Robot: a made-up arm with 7 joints. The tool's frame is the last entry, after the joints.
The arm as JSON. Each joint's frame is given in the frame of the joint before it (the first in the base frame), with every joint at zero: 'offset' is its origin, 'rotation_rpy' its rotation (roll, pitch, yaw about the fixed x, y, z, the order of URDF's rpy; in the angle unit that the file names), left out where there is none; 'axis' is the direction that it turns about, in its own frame. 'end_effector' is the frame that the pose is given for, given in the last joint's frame.
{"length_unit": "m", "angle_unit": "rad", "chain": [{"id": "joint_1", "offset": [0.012, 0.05, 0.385], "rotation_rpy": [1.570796, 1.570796, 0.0], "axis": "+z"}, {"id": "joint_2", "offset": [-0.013, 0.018, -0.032], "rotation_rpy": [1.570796, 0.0, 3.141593], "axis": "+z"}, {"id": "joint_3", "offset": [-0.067, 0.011, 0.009], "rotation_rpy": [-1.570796, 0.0, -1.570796], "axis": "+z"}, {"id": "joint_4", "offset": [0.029, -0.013, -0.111], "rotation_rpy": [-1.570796, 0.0, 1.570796], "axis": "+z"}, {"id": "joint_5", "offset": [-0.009, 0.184, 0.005], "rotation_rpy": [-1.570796, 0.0, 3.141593], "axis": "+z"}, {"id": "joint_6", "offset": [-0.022, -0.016, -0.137], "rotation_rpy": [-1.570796, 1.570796, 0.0], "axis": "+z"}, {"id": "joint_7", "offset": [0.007, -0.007, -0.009], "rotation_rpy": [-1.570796, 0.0, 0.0], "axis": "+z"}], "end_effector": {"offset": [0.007, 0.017, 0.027], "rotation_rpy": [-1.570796, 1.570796, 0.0]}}
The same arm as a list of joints. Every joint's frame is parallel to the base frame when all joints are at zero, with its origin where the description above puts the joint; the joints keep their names.
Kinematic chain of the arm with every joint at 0, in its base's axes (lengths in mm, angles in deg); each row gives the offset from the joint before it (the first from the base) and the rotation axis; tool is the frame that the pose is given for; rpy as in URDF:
joint_1: xyz 12 50 385 axis -y
joint_2: xyz 18 32 13 axis +x
joint_3: xyz 9 -11 -67 axis +z
joint_4: xyz 13 29 -111 axis -y
joint_5: xyz 9 -5 -184 axis +z
joint_6: xyz -22 -16 -137 axis +y
joint_7: xyz 7 -9 -7 axis -x
tool: xyz -27 -17 -7 rpy 90 0 0

